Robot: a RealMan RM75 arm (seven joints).
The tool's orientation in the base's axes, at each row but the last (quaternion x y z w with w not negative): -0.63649 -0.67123 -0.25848 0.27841; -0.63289 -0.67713 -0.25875 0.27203; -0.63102 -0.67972 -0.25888 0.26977; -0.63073 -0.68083 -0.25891 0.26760; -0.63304 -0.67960 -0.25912 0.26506; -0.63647 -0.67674 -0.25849 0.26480; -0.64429 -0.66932 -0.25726 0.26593; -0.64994 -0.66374 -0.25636 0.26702; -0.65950 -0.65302 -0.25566 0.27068; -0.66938 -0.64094 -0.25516 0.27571; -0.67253 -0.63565 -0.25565 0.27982
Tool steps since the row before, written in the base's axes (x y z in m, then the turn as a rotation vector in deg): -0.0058 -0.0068 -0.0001 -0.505 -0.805 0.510; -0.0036 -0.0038 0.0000 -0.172 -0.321 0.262; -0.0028 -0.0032 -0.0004 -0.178 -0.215 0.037; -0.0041 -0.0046 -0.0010 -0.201 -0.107 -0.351; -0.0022 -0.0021 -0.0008 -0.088 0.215 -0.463; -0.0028 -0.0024 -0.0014 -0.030 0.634 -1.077; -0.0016 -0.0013 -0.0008 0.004 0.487 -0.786; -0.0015 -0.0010 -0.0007 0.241 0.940 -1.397; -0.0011 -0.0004 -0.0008 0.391 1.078 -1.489; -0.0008 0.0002 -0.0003 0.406 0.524 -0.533; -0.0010 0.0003 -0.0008 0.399 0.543 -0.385
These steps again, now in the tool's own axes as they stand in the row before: -0.0047 -0.0062 -0.0044 -0.196 -0.553 -0.905; -0.0025 -0.0038 -0.0025 -0.039 -0.191 -0.404; -0.0024 -0.0030 -0.0018 -0.118 -0.192 -0.168; -0.0038 -0.0044 -0.0023 -0.307 -0.213 0.187; -0.0019 -0.0023 -0.0008 -0.158 -0.082 0.486; -0.0026 -0.0029 -0.0005 -0.280 -0.008 1.218; -0.0014 -0.0016 -0.0003 -0.187 0.021 0.905; -0.0012 -0.0015 -0.0001 -0.281 0.273 1.655; -0.0009 -0.0011 0.0003 -0.243 0.425 1.815; -0.0001 -0.0008 0.0004 0.025 0.414 0.743; -0.0004 -0.0010 0.0008 0.142 0.399 0.650
